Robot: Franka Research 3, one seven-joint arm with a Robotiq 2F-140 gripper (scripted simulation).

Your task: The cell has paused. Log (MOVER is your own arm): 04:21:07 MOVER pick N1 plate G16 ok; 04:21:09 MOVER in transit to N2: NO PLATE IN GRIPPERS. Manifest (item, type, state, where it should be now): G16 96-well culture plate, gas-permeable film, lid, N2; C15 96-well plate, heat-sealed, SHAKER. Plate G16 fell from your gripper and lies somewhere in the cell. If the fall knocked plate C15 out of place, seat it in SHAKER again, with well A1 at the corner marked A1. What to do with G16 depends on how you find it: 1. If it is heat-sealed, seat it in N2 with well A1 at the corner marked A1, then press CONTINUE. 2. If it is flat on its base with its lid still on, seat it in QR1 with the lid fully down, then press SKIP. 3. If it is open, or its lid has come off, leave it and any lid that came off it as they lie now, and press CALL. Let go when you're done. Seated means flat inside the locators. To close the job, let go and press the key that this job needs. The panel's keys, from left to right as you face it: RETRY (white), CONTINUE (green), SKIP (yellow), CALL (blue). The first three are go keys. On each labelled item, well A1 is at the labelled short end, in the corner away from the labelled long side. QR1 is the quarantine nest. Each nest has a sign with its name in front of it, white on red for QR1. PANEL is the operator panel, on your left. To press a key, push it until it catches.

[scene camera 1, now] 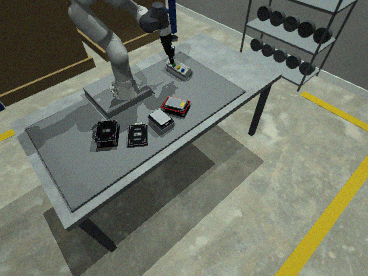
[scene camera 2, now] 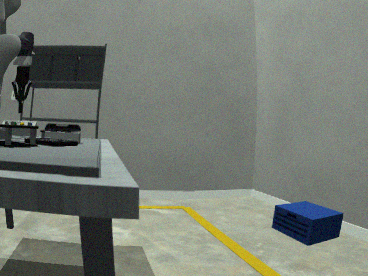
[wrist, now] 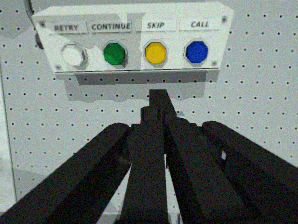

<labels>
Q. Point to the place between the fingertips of my gripper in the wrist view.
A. At 157,103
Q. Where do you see an operator panel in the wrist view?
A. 92,33
</labels>
